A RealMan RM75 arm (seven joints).
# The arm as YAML. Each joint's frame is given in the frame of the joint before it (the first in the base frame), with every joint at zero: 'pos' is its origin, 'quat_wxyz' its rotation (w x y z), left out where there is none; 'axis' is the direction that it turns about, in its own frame. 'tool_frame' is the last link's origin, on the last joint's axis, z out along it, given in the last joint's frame.
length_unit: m
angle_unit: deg
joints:
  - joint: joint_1
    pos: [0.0, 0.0, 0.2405]
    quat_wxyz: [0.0, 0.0, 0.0, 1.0]
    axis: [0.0, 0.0, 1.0]
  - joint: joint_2
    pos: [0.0, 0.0, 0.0]
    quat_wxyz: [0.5, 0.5, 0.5, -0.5]
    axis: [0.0, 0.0, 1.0]
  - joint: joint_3
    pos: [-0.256, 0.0, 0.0]
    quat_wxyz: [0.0, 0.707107, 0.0, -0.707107]
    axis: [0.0, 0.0, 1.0]
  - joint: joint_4
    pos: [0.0, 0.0, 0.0]
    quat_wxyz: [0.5, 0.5, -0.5, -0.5]
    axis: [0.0, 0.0, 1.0]
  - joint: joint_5
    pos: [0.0, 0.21, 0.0]
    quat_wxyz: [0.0, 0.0, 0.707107, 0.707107]
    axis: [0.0, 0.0, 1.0]
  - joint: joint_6
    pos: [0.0, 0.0, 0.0]
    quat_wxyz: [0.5, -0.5, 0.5, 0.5]
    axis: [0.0, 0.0, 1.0]
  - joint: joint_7
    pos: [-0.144, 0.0, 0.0]
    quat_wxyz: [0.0, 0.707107, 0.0, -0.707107]
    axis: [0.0, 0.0, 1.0]
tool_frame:
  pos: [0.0, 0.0, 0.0]
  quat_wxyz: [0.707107, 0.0, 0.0, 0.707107]
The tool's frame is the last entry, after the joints.
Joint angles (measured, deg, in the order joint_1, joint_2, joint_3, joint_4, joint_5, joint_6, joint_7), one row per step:
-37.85 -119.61 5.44 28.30 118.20 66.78 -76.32
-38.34 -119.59 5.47 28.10 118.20 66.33 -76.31
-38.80 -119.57 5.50 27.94 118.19 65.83 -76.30
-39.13 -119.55 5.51 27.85 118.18 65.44 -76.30
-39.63 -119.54 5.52 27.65 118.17 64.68 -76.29
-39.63 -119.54 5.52 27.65 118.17 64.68 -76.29
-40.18 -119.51 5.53 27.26 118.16 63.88 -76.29
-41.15 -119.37 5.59 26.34 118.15 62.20 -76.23
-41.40 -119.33 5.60 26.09 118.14 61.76 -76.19
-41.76 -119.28 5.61 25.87 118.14 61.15 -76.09
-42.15 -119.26 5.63 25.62 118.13 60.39 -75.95
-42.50 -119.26 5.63 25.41 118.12 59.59 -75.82
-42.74 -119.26 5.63 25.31 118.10 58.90 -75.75
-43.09 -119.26 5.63 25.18 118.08 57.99 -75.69
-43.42 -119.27 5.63 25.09 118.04 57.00 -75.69
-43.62 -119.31 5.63 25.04 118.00 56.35 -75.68
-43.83 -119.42 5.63 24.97 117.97 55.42 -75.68
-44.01 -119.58 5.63 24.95 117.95 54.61 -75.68
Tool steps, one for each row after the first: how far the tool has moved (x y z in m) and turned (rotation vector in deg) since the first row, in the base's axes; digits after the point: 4 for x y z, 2 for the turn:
0.0025 0.0028 -0.0006 0.02 0.08 -0.12
0.0046 0.0056 -0.0010 0.08 0.21 -0.16
0.0060 0.0076 -0.0010 0.17 0.32 -0.16
0.0079 0.0107 -0.0015 0.30 0.51 -0.02
0.0079 0.0107 -0.0015 0.30 0.51 -0.02
0.0101 0.0139 -0.0027 0.34 0.59 0.13
0.0135 0.0195 -0.0050 0.35 0.82 0.59
0.0144 0.0210 -0.0057 0.36 0.89 0.70
0.0156 0.0232 -0.0060 0.46 1.12 0.81
0.0168 0.0255 -0.0066 0.58 1.40 1.00
0.0177 0.0277 -0.0072 0.74 1.70 1.27
0.0179 0.0293 -0.0073 0.93 1.97 1.59
0.0185 0.0316 -0.0073 1.18 2.30 1.98
0.0188 0.0339 -0.0072 1.47 2.63 2.49
0.0189 0.0353 -0.0074 1.66 2.82 2.84
0.0187 0.0367 -0.0081 1.86 3.07 3.42
0.0186 0.0377 -0.0091 2.03 3.27 3.92

